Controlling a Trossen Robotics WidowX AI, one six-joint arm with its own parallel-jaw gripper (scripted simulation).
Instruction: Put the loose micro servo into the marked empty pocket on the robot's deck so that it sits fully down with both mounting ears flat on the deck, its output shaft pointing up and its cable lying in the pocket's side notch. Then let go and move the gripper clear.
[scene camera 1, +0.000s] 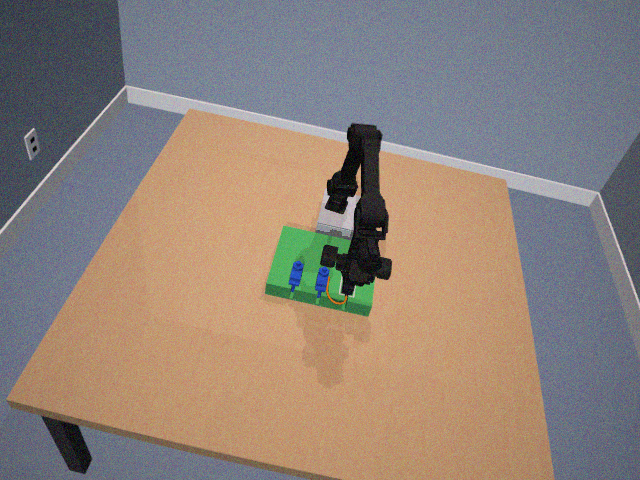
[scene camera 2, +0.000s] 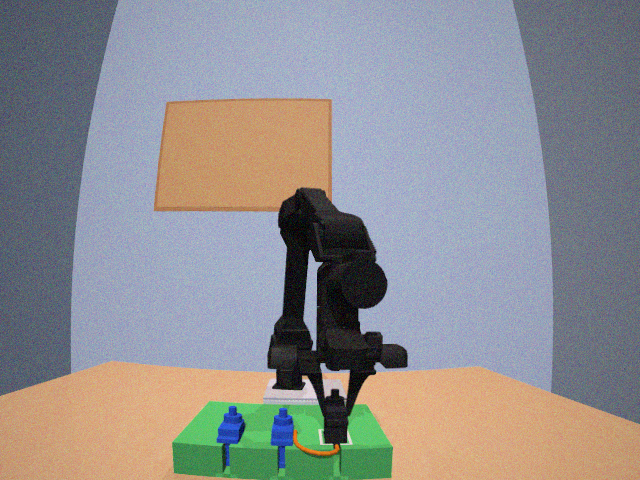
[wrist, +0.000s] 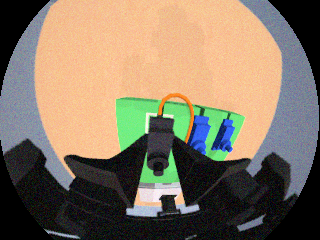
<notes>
In view: the gripper (scene camera 2: 336, 415).
The gripper also shows in scene camera 1 (scene camera 1: 350, 282) and in the wrist view (wrist: 159, 137).
</notes>
